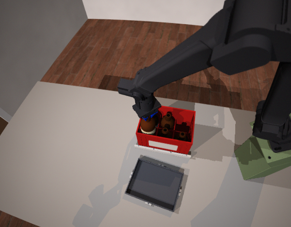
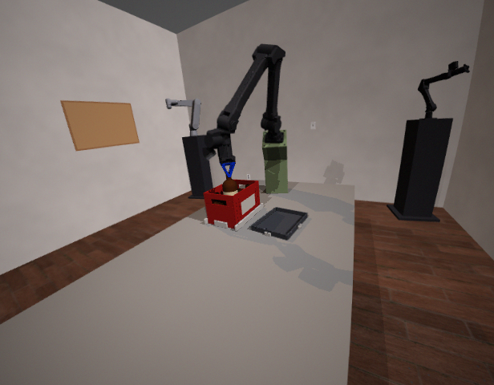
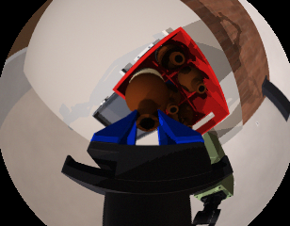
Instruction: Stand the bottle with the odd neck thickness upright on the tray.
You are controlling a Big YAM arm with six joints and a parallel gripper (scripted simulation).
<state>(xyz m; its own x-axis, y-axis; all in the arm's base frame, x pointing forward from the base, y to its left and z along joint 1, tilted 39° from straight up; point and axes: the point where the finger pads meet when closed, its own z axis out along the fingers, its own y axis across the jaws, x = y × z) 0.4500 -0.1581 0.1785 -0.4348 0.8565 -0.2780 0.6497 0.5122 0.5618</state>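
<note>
The brown bottle is 60 mm below my hand. Also, from my hand: dark grey tray 250 mm below, 240 mm to the left, 30 mm behind; then crate 180 mm below, 90 mm behind, 30 mm to the right.
</note>
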